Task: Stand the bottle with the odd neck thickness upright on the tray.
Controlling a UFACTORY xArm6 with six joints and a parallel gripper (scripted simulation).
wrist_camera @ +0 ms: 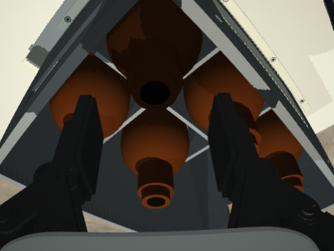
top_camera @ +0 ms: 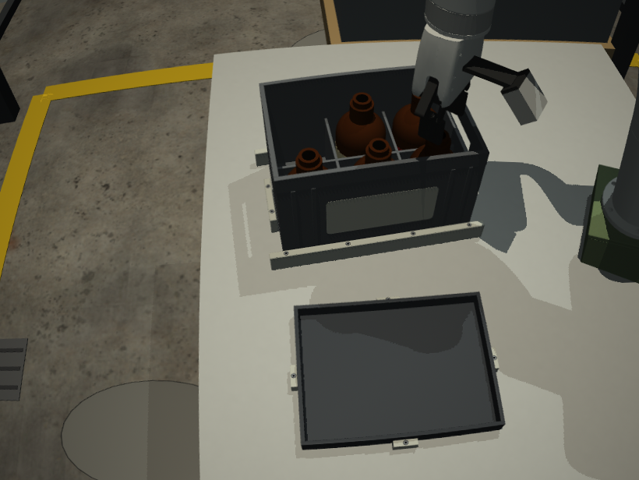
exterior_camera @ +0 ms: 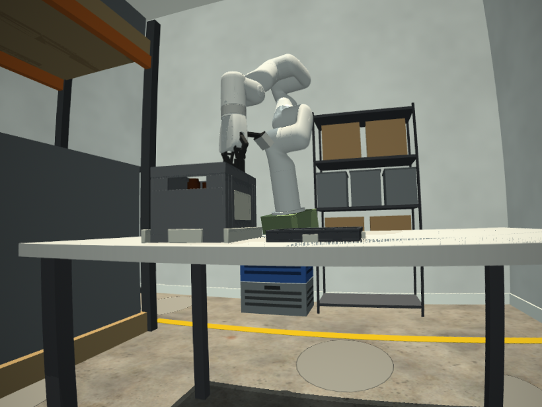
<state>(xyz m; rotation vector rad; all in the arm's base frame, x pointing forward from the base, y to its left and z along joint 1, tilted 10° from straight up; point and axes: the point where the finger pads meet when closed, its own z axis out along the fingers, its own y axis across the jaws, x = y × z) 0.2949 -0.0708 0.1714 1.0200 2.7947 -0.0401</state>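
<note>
Right now my hand is 11 cm above the glass bottle, 8 cm to the left of it and 1 cm short of it. Round my hand: dark tray 25 cm to the left, 19 cm below, 9 cm ahead; dark crate 11 cm below, 9 cm ahead, 3 cm to the right.
</note>
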